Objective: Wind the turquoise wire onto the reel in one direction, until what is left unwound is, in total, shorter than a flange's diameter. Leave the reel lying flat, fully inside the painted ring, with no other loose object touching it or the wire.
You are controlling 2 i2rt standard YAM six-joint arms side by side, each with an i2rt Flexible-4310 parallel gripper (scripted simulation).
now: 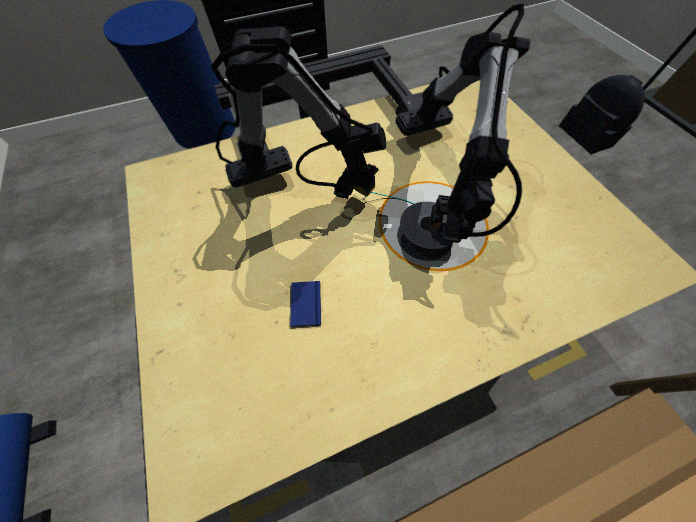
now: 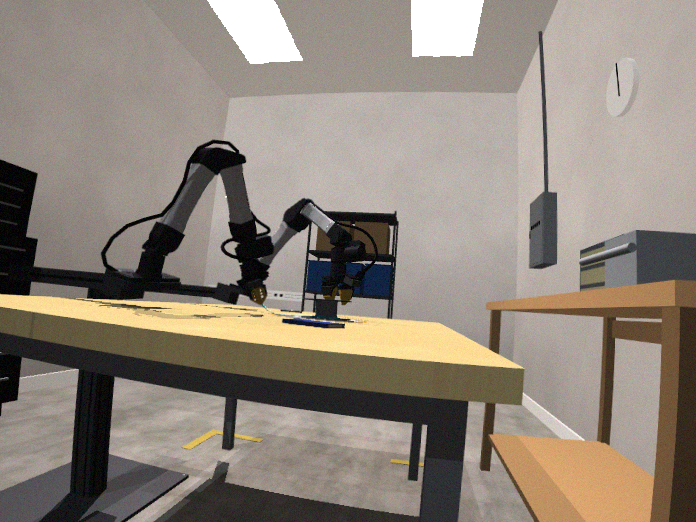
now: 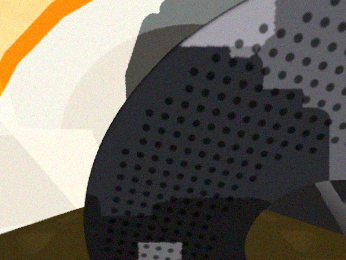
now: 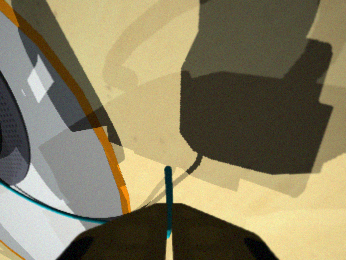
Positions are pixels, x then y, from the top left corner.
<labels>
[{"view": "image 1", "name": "right gripper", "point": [367,195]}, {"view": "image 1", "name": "dark grey reel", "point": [415,218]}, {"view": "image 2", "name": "left gripper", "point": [337,304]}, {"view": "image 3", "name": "left gripper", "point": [169,215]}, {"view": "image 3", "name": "dark grey reel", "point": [238,115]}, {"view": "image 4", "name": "right gripper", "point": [169,212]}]
</labels>
